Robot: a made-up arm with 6 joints.
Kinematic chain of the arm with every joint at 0, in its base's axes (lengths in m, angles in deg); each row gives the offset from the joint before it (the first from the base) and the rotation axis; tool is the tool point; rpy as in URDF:
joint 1: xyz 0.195 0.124 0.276 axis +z
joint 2: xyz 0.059 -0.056 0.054 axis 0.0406 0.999 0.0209
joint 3: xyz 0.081 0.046 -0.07 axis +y
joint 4: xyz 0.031 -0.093 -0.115 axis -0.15 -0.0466 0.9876
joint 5: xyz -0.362 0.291 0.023 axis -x
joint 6: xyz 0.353 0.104 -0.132 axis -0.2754 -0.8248 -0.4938
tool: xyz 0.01 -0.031 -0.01 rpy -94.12 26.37 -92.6
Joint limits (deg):
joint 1: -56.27..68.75
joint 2: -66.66..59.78
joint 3: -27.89..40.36
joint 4: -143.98..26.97
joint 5: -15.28..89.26
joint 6: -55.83..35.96
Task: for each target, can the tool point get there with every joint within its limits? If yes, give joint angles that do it. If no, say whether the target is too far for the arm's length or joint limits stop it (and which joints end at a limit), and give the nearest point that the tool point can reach.
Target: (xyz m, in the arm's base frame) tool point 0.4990 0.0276 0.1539
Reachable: yes | joints -29.04 -41.59 18.29 -10.31 68.92 -40.37
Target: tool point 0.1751 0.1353 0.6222
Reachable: no: joint limits stop it (at a limit: joint 1, joint 2, joint 3, joint 5, joint 6) | nearest point 0.3330 0.3775 0.5658 | short by 0.295 m
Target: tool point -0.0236 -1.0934 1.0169
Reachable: no: too far | nearest point 0.1107 -0.4689 0.6312 | short by 0.746 m
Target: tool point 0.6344 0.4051 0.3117
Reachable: yes | joints 30.70 -55.75 24.54 -64.82 33.88 -7.82
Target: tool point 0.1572 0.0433 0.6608
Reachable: no: joint limits stop it (at a limit: joint 1, joint 2, joint 3, joint 5, joint 6) | nearest point 0.2772 -0.1615 0.5821 | short by 0.250 m
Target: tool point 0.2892 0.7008 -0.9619
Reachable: no: too far | nearest point 0.3151 0.3710 -0.2162 | short by 0.816 m
